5 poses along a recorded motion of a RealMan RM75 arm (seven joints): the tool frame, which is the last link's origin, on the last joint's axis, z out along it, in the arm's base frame.
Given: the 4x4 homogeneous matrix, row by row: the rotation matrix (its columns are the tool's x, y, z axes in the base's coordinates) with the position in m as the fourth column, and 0 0 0 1 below. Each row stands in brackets.
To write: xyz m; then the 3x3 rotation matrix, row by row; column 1 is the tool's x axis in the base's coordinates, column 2 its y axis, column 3 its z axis. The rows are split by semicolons. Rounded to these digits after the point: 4 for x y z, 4 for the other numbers.
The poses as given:
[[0.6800 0.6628 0.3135 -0.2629], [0.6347 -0.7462 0.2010 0.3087], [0.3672 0.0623 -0.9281 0.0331], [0 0 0 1]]
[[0.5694 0.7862 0.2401 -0.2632], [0.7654 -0.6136 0.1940 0.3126], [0.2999 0.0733 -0.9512 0.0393], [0 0 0 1]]
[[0.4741 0.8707 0.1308 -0.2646], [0.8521 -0.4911 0.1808 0.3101], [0.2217 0.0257 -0.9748 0.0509], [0 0 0 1]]
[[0.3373 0.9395 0.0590 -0.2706], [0.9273 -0.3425 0.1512 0.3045], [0.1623 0.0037 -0.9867 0.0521], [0 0 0 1]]
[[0.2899 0.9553 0.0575 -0.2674], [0.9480 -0.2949 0.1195 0.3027], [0.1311 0.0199 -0.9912 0.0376], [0 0 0 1]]
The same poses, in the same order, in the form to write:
-0.2629 0.3087 0.0331; 0.6800 0.6628 0.3135; 0.6347 -0.7462 0.2010; 0.3672 0.0623 -0.9281
-0.2632 0.3126 0.0393; 0.5694 0.7862 0.2401; 0.7654 -0.6136 0.1940; 0.2999 0.0733 -0.9512
-0.2646 0.3101 0.0509; 0.4741 0.8707 0.1308; 0.8521 -0.4911 0.1808; 0.2217 0.0257 -0.9748
-0.2706 0.3045 0.0521; 0.3373 0.9395 0.0590; 0.9273 -0.3425 0.1512; 0.1623 0.0037 -0.9867
-0.2674 0.3027 0.0376; 0.2899 0.9553 0.0575; 0.9480 -0.2949 0.1195; 0.1311 0.0199 -0.9912

